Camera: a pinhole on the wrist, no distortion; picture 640 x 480 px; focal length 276.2 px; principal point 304.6 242.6 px. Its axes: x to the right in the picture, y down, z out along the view. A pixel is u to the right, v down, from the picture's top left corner.
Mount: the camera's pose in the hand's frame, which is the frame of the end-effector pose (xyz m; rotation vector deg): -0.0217 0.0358 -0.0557 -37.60 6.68 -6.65
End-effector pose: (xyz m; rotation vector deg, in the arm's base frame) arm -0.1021 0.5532 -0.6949 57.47 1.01 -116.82
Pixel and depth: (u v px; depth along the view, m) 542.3 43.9 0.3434
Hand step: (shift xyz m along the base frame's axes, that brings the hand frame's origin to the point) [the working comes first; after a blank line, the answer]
In the camera's frame: 0.2955 -0.2470 0.3434

-0.3172 -0.3290 0.0373
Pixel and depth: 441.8 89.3 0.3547
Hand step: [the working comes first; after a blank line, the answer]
In the camera's frame: 0.1762 -0.1969 0.3547

-0.2281 -0.2887 0.1229
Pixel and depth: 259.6 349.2 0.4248
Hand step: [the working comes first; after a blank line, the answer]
In the camera's frame: -0.0692 0.1640 0.4248

0.1847 -0.3295 0.2753
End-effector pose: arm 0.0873 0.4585 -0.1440 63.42 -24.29 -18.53
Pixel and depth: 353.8 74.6 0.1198
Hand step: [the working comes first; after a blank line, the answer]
In the camera's frame: 0.0213 -0.0729 0.1198

-0.0274 -0.0500 0.0762
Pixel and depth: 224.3 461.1 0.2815
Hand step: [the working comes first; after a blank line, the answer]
In the camera's frame: -0.0818 0.2227 0.2815

-0.0408 0.1560 0.3617
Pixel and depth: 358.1 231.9 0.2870
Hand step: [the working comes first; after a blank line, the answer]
In the camera's frame: 0.0556 -0.0111 0.2870

-0.0108 -0.0904 0.2524
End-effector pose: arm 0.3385 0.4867 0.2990 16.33 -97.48 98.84
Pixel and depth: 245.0 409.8 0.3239
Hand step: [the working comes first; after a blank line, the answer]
In the camera's frame: -0.0699 0.1961 0.3239

-0.2402 -0.0512 -0.3215
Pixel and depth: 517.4 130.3 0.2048
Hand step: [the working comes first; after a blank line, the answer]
In the camera's frame: 0.1578 -0.0833 0.2048

-0.2033 -0.0812 0.0551
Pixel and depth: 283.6 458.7 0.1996
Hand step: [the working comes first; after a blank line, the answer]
In the camera's frame: -0.0152 0.1562 0.1996

-0.1728 0.0213 -0.2203
